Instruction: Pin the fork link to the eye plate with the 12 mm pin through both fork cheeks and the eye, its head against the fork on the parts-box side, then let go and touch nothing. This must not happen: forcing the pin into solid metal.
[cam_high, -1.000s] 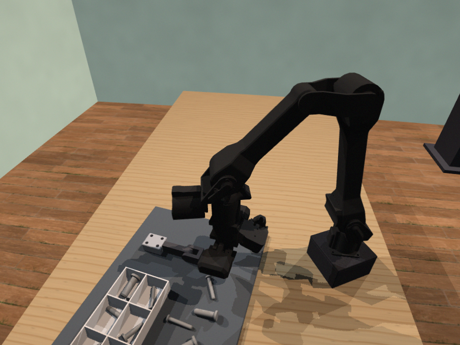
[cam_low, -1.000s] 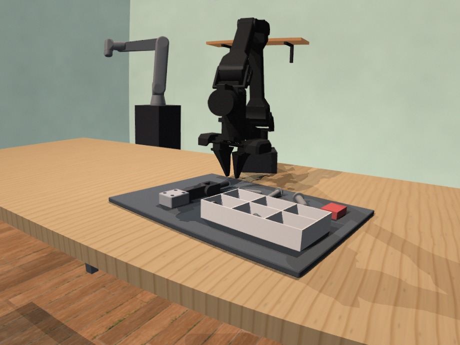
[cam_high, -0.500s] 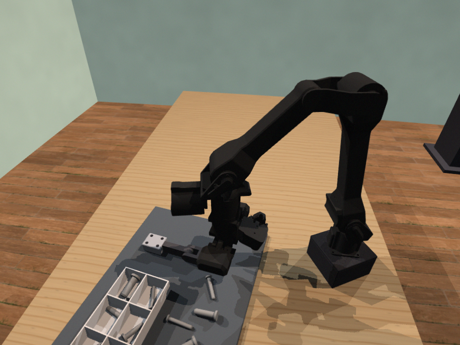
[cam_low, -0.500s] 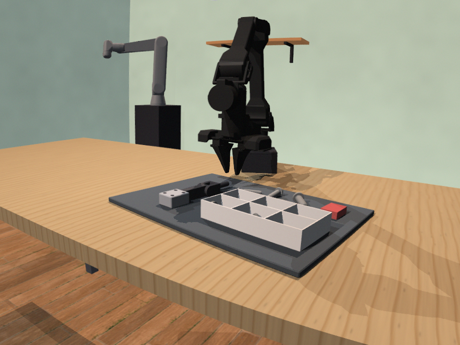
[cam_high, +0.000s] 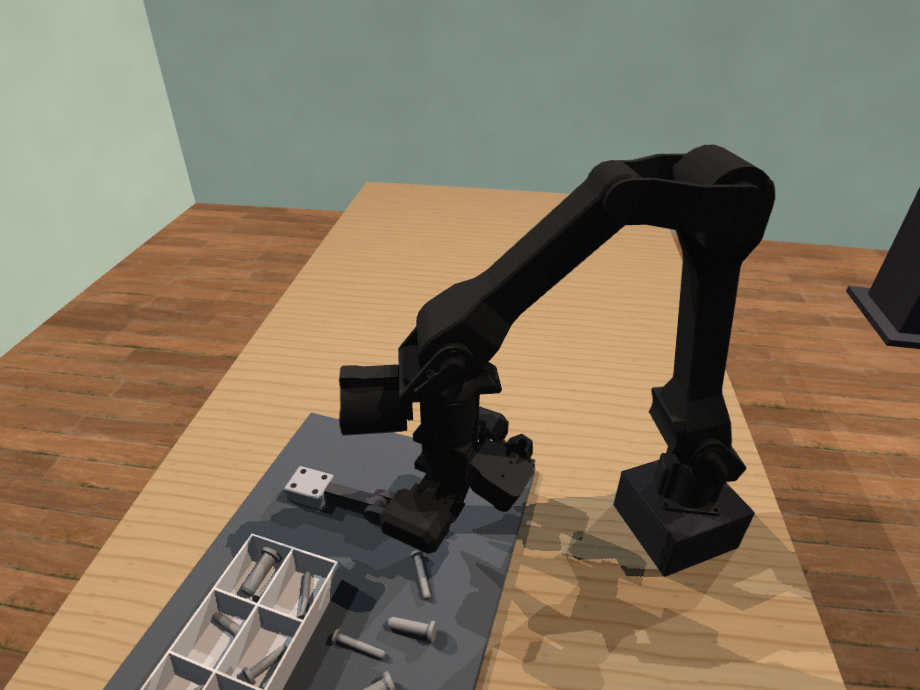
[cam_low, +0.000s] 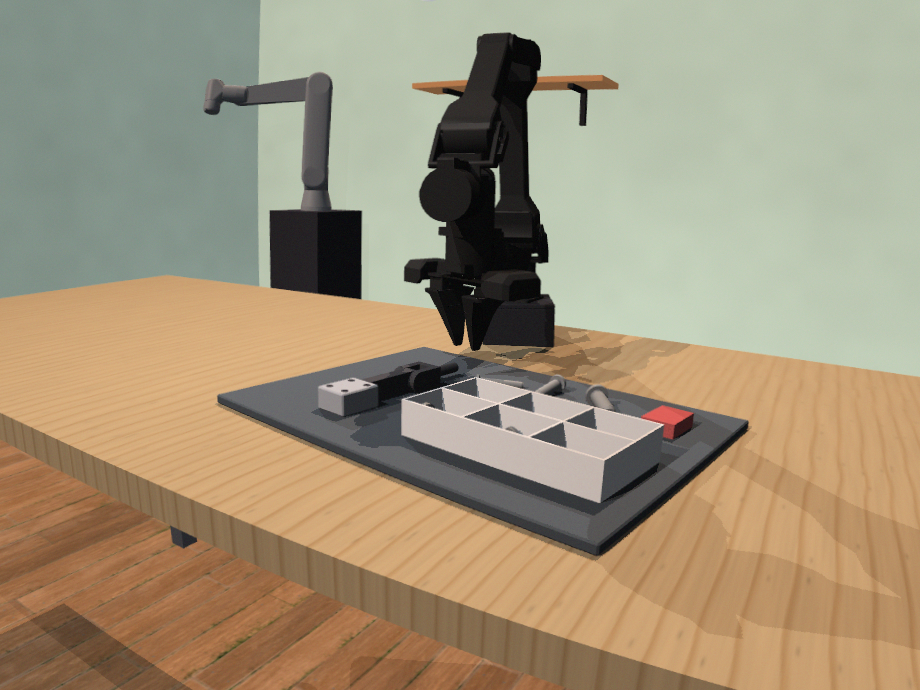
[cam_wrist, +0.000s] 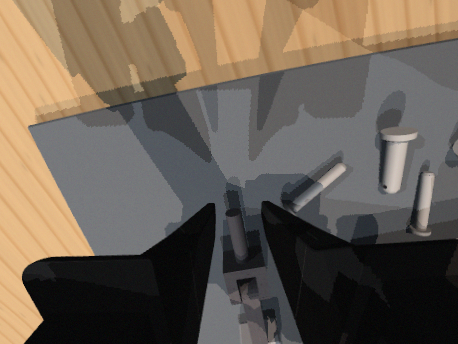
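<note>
Now: hand 20 mm short of the thick pin, 120 mm to the right of it and 60 mm above it. Also, from my hand: grey mounting block 180 mm ahead, 30 mm to the right, 50 mm below; dark bar 110 mm ahead, 20 mm to the right, 60 mm below; dark mat 110 mm ahead, 80 mm to the left, 70 mm below.
</note>
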